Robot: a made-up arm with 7 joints.
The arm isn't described. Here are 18 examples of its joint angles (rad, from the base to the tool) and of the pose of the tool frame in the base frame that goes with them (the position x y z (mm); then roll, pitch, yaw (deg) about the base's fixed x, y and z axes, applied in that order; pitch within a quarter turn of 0, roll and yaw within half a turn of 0).
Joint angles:
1: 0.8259 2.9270 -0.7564 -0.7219 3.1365 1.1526 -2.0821
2: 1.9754 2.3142 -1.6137 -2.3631 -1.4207 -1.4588 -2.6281
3: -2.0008 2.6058 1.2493 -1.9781 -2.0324 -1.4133 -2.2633
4: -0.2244 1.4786 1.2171 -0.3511 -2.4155 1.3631 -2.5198
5: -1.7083 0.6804 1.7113 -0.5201 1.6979 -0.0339 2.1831
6: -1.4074 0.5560 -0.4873 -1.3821 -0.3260 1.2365 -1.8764
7: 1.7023 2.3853 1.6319 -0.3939 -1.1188 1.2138 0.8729
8: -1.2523 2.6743 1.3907 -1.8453 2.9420 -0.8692 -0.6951
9: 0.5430 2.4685 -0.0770 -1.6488 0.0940 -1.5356 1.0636
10: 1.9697 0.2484 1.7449 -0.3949 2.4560 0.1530 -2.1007
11: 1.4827 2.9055 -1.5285 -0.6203 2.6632 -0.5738 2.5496
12: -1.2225 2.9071 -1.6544 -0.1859 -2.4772 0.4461 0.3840
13: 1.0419 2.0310 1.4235 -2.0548 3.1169 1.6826 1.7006
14: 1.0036 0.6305 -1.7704 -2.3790 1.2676 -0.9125 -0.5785
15: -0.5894 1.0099 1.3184 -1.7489 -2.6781 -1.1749 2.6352
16: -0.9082 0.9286 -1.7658 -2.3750 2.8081 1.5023 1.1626
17: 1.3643 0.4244 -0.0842 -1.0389 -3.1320 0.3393 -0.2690
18: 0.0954 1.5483 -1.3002 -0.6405 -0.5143 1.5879 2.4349
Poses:
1: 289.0 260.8 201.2 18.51 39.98 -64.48
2: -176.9 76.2 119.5 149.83 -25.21 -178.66
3: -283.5 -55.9 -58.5 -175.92 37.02 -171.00
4: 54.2 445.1 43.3 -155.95 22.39 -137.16
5: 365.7 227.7 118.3 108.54 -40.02 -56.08
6: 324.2 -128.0 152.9 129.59 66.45 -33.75
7: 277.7 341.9 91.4 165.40 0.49 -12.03
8: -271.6 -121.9 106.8 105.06 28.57 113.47
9: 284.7 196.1 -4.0 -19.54 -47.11 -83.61
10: -405.9 -21.5 192.6 124.35 -34.68 51.27
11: 267.7 325.4 137.0 -94.67 -67.36 133.44
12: -333.9 222.4 206.4 -137.37 31.17 173.38
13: 253.4 28.7 120.2 8.45 58.31 56.43
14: -95.1 -187.3 -77.0 -60.22 0.13 62.37
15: 42.4 281.4 169.3 164.41 -73.17 -114.68
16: 85.0 -117.3 -171.5 -177.35 61.72 -178.68
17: -294.5 107.1 -273.6 -15.49 -5.12 160.54
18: 12.8 413.2 -156.8 144.36 -17.67 -55.25
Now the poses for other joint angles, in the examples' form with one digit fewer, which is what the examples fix.
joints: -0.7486 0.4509 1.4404 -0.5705 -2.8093 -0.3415 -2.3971
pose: 291 263 -210 -62.7 14.0 131.5
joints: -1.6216 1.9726 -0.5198 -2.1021 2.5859 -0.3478 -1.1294
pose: 113 8 249 145.9 -12.8 -169.4
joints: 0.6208 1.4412 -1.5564 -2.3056 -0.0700 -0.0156 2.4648
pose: -129 -4 -199 -2.2 54.3 74.0
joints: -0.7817 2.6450 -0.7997 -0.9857 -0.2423 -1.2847 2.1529
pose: 24 284 309 40.2 -59.6 -35.7
